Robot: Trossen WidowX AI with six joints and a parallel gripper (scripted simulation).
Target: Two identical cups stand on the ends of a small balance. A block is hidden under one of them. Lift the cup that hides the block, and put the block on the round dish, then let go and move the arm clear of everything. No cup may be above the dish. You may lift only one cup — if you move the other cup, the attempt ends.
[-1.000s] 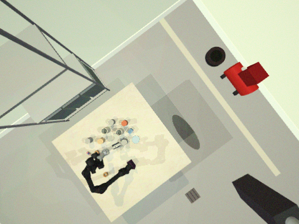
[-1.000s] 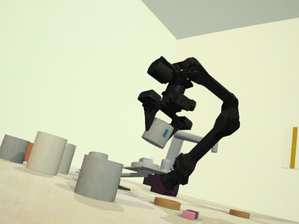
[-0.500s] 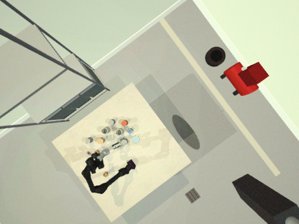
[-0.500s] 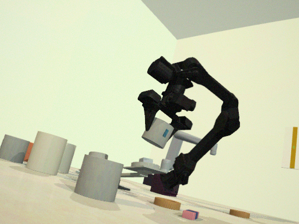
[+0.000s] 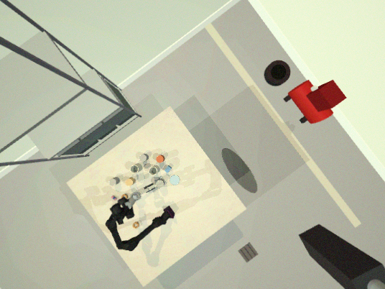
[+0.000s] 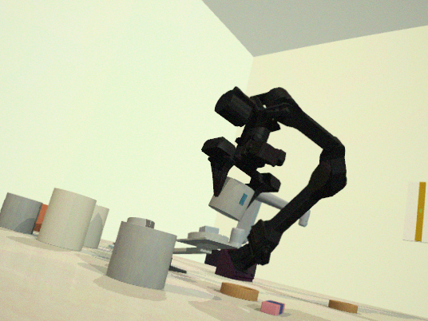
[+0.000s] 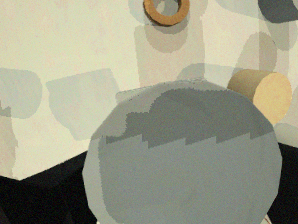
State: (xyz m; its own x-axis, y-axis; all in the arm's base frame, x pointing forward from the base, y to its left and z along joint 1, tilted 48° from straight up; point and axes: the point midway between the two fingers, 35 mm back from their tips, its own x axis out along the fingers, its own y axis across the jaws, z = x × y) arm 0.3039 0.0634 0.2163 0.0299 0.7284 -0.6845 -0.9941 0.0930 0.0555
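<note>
Now: gripper tip 1 cm short of the pale block, 2 cm to the left of it and 7 cm above it. The rest, counted from my gripper tip: balance beam 1 cm ahead, 15 cm to the right, 12 cm below; then balance 2 cm ahead, 15 cm to the right, 13 cm below; then tan cylinder 15 cm ahead, 4 cm to the right, 12 cm below.
</note>
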